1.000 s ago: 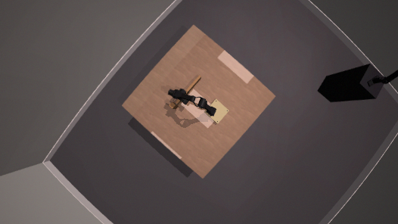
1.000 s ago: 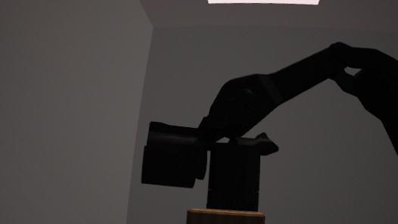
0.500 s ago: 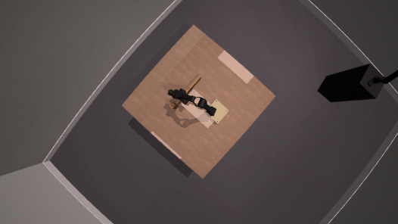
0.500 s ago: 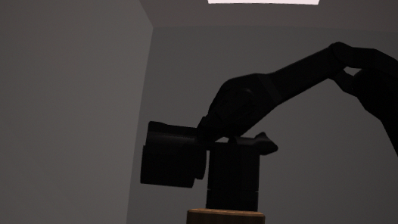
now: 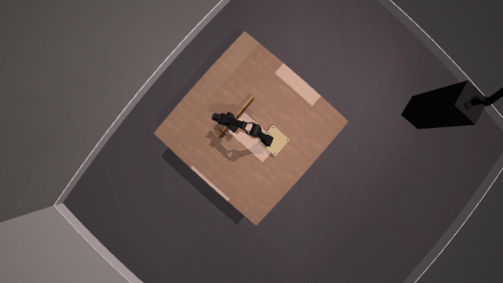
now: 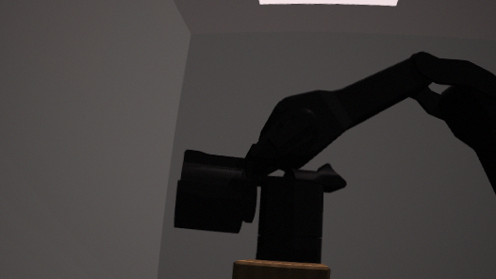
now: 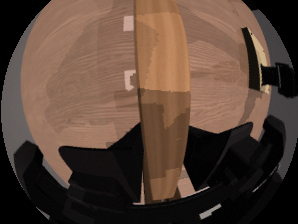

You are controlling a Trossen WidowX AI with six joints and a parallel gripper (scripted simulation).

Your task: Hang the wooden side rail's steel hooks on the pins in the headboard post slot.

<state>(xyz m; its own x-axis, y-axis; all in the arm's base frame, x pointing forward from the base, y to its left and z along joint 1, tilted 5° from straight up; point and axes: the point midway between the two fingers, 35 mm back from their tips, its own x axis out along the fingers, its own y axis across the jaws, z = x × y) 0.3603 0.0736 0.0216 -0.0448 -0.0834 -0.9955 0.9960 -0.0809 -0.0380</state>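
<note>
Now: gripper tip 110 mm to the right of the wooden headboard post, 40 mm below it and 10 mm short of it.
</note>
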